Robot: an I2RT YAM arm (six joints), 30 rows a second.
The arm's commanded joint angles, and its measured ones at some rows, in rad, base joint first. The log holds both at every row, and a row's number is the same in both.
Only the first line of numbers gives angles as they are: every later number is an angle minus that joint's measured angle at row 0.
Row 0, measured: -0.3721, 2.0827, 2.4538, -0.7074, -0.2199, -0.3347
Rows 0 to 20, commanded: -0.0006, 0.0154, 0.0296, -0.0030, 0.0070, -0.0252; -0.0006, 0.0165, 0.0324, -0.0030, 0.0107, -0.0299; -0.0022, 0.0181, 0.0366, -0.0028, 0.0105, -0.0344; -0.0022, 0.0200, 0.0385, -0.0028, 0.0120, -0.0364; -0.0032, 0.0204, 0.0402, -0.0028, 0.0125, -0.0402; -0.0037, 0.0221, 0.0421, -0.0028, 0.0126, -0.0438; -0.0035, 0.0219, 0.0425, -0.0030, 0.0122, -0.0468; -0.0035, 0.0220, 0.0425, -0.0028, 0.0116, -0.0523; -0.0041, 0.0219, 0.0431, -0.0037, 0.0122, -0.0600; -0.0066, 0.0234, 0.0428, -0.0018, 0.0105, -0.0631; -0.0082, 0.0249, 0.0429, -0.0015, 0.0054, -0.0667; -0.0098, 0.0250, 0.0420, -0.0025, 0.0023, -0.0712; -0.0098, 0.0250, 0.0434, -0.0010, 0.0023, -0.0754; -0.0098, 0.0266, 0.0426, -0.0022, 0.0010, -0.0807; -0.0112, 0.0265, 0.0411, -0.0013, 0.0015, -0.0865; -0.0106, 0.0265, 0.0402, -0.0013, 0.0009, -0.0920; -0.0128, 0.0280, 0.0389, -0.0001, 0.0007, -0.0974; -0.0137, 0.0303, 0.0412, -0.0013, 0.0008, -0.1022; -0.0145, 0.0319, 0.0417, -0.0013, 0.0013, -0.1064; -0.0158, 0.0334, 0.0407, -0.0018, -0.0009, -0.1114; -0.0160, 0.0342, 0.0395, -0.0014, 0.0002, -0.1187
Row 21, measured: -0.0088, 0.0133, 0.0157, 0.0000, 0.0023, -0.0905
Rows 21 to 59, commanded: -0.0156, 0.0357, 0.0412, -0.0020, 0.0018, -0.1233; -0.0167, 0.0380, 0.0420, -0.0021, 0.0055, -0.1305; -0.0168, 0.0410, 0.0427, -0.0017, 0.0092, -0.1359; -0.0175, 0.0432, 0.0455, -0.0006, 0.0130, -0.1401; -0.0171, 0.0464, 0.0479, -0.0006, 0.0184, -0.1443; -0.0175, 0.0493, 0.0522, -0.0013, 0.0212, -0.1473; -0.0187, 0.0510, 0.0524, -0.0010, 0.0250, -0.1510; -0.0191, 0.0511, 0.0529, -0.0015, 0.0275, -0.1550; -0.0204, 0.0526, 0.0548, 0.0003, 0.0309, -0.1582; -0.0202, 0.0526, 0.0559, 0.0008, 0.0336, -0.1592; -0.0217, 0.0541, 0.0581, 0.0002, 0.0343, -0.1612; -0.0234, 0.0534, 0.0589, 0.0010, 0.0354, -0.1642; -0.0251, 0.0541, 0.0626, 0.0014, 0.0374, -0.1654; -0.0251, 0.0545, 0.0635, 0.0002, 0.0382, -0.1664; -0.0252, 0.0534, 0.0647, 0.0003, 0.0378, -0.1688; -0.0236, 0.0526, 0.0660, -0.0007, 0.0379, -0.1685; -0.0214, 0.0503, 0.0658, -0.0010, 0.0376, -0.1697; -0.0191, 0.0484, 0.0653, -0.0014, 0.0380, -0.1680; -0.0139, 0.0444, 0.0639, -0.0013, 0.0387, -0.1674; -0.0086, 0.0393, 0.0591, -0.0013, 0.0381, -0.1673; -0.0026, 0.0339, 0.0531, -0.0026, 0.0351, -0.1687; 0.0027, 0.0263, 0.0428, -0.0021, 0.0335, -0.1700; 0.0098, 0.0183, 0.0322, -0.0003, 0.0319, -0.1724; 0.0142, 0.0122, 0.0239, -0.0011, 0.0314, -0.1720; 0.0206, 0.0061, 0.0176, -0.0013, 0.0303, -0.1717; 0.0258, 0.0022, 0.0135, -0.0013, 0.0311, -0.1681; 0.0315, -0.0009, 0.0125, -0.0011, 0.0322, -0.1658; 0.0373, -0.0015, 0.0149, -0.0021, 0.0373, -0.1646; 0.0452, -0.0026, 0.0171, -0.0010, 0.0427, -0.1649; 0.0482, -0.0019, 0.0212, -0.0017, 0.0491, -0.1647; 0.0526, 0.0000, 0.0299, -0.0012, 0.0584, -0.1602; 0.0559, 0.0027, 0.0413, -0.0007, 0.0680, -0.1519; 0.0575, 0.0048, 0.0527, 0.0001, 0.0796, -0.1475; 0.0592, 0.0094, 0.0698, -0.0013, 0.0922, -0.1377; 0.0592, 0.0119, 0.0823, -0.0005, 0.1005, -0.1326; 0.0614, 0.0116, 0.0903, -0.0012, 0.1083, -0.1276; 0.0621, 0.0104, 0.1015, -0.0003, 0.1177, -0.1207; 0.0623, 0.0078, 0.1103, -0.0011, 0.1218, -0.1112; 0.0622, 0.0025, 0.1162, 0.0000, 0.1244, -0.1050
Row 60, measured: 0.0511, 0.0362, 0.0752, 0.0003, 0.0942, -0.1404
